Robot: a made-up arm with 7 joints. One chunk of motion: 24 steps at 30 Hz.
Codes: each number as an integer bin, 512 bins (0 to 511) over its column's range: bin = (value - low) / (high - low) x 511, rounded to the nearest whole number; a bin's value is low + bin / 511 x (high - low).
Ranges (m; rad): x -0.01..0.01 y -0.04..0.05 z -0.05..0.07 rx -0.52..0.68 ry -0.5..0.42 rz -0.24..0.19
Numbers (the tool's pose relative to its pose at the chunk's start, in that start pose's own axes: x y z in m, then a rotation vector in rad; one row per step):
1: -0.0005 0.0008 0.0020 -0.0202 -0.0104 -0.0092
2: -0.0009 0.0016 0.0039 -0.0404 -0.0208 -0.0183
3: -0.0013 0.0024 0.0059 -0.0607 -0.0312 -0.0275
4: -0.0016 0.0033 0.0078 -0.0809 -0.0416 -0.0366
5: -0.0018 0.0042 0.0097 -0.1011 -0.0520 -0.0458
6: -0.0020 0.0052 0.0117 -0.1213 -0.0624 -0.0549
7: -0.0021 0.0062 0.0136 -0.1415 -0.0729 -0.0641
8: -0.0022 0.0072 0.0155 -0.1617 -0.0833 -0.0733
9: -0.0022 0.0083 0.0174 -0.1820 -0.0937 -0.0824
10: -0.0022 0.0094 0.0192 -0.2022 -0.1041 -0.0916
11: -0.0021 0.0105 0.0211 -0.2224 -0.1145 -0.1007
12: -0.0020 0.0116 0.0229 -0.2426 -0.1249 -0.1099
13: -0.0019 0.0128 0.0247 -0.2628 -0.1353 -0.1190
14: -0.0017 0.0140 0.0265 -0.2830 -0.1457 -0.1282
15: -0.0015 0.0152 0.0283 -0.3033 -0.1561 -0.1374
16: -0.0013 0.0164 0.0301 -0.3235 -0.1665 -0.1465
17: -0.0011 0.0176 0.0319 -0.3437 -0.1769 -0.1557
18: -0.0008 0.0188 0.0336 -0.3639 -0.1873 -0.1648
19: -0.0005 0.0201 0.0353 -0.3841 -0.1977 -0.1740
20: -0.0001 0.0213 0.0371 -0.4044 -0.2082 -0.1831
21: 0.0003 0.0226 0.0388 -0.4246 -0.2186 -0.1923
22: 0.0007 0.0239 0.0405 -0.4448 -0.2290 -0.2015
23: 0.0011 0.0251 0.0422 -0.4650 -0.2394 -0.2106
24: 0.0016 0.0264 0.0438 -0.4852 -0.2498 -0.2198
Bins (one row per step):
1: 243 232 221 213 272 274
2: 233 236 230 204 266 263
3: 222 241 238 196 260 253
4: 215 246 246 187 255 242
5: 210 251 254 178 249 231
6: 204 257 263 170 243 220
7: 202 262 271 161 237 209
8: 199 268 279 153 231 198
9: 199 274 287 144 226 187
10: 199 280 295 135 220 176
11: 202 287 303 127 214 166
12: 204 293 310 118 208 155
13: 207 300 318 110 203 144
14: 212 307 326 101 197 133
15: 217 313 333 92 191 122
16: 222 320 341 84 185 111
17: 227 327 349 75 179 100
18: 235 334 356 66 174 89
19: 243 341 363 58 168 78
20: 253 348 371 49 162 68
21: 263 355 378 41 156 57
22: 273 363 385 32 151 46
23: 284 370 393 23 145 35
24: 296 377 399 15 139 24

